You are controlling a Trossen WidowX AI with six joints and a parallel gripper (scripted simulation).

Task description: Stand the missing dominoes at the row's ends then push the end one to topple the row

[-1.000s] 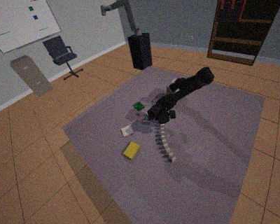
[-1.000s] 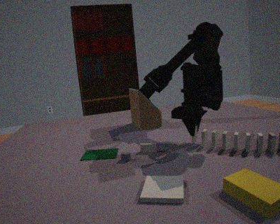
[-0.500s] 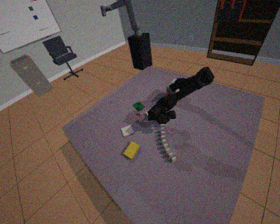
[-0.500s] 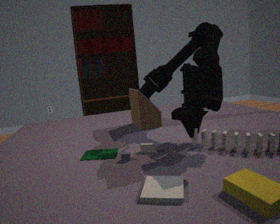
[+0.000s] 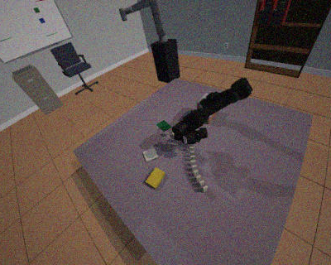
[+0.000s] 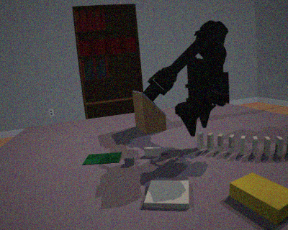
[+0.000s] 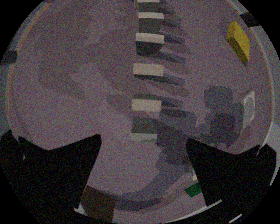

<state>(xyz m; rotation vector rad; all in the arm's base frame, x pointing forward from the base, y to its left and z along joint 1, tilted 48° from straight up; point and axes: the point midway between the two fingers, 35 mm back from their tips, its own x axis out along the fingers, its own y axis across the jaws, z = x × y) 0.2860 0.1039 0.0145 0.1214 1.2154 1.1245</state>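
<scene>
Now: the flat green tile 290 mm to the right of my gripper tip, 50 mm below it and 50 mm behind it. Round my gripper tip: flat white tile 200 mm ahead, 180 mm to the right, 50 mm below; then yellow block 300 mm ahead, 40 mm below, 30 mm to the right; then small grey piece 220 mm to the right, 40 mm below, 20 mm ahead.
</scene>
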